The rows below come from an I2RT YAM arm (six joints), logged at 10 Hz.
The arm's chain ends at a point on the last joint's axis. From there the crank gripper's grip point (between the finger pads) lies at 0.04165 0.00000 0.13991 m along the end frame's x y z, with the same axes.
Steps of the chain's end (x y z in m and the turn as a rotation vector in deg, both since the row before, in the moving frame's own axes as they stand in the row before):
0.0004, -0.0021, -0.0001, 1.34, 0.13, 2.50
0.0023, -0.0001, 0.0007, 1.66, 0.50, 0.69
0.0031, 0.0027, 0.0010, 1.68, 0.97, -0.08
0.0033, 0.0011, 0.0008, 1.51, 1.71, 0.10
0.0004, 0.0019, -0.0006, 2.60, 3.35, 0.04
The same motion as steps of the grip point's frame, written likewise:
0.0007, -0.0035, -0.0002, 1.34, 0.13, 2.50
0.0035, -0.0036, 0.0003, 1.66, 0.50, 0.69
0.0055, -0.0015, 0.0002, 1.68, 0.97, -0.08
0.0075, -0.0025, -0.0006, 1.51, 1.71, 0.10
0.0085, -0.0044, -0.0034, 2.60, 3.35, 0.04

